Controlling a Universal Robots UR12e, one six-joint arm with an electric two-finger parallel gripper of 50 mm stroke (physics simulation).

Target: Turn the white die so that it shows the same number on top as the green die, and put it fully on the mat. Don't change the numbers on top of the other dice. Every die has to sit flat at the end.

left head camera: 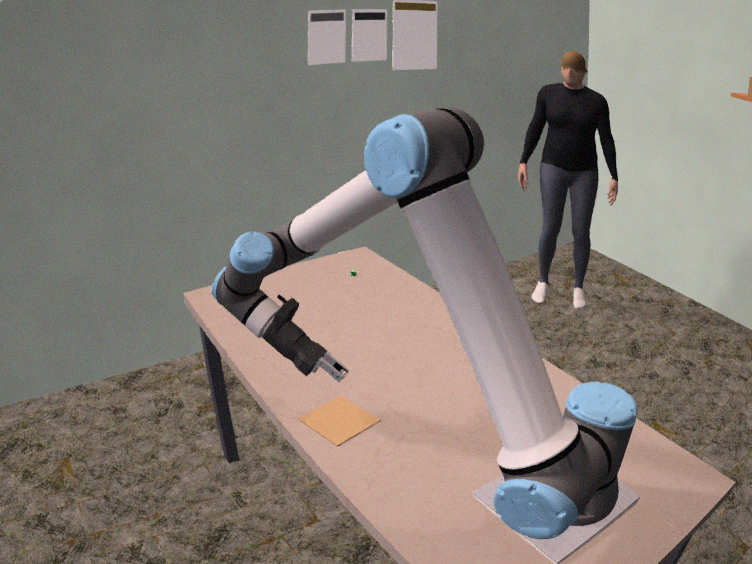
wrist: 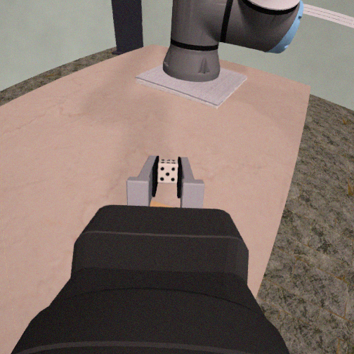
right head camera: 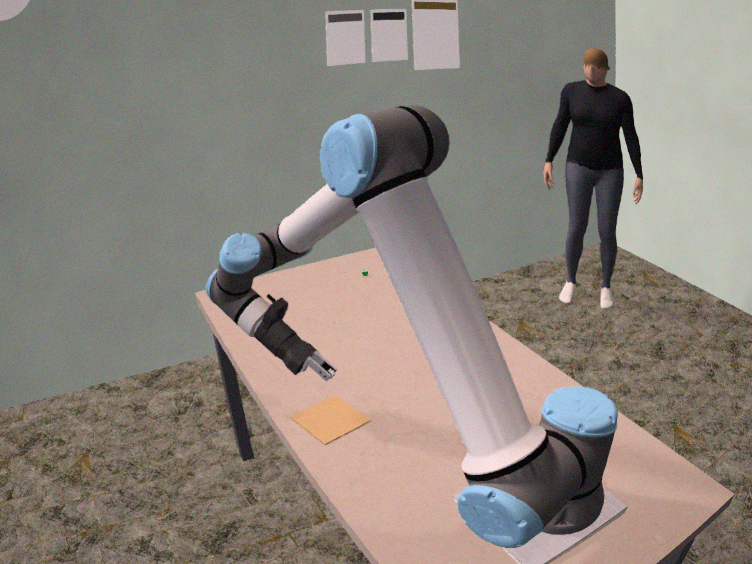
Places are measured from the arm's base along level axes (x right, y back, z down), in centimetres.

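Pixels of known places: gripper, between the fingertips: [left head camera: 344,376] [right head camera: 332,375].
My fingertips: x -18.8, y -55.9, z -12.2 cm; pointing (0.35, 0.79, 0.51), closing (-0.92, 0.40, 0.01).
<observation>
Behind a point stands the place of what it marks.
The white die [wrist: 167,171] is between the fingertips in the wrist view. Its face toward the camera shows five dots, and a foreshortened dotted face shows at its far edge. My gripper [left head camera: 343,374] @(x -18.8, y -55.9, z -12.2 cm) [right head camera: 330,371] @(x -18.8, y -55.9, z -12.2 cm) [wrist: 167,168] is shut on the white die and is tilted, pointing obliquely down, above the table and beyond the mat. The orange mat [left head camera: 340,420] @(x -19.4, y -57.1, z 1.4 cm) [right head camera: 331,419] @(x -19.4, y -57.2, z 1.4 cm) [wrist: 161,204] lies on the table; in the wrist view a sliver of it shows. The green die [left head camera: 353,273] @(x 33.1, y -118.9, z 0.8 cm) [right head camera: 365,272] @(x 33.4, y -118.8, z 0.5 cm) stands near the table's far end, its top number too small to read.
The table [left head camera: 413,364] @(x 11.3, y -65.0, z 1.8 cm) [right head camera: 388,339] @(x 14.3, y -79.8, z 1.8 cm) [wrist: 75,165] carries the arm's base plate [left head camera: 558,549] @(x -15.2, y 6.9, z 0.5 cm) [right head camera: 613,513] @(x 5.3, y 11.2, z -0.2 cm) [wrist: 215,100] at its near end. The arm's long links span above the table and hide part of it in both head views. A person [left head camera: 569,133] [right head camera: 596,127] stands behind the table.
</observation>
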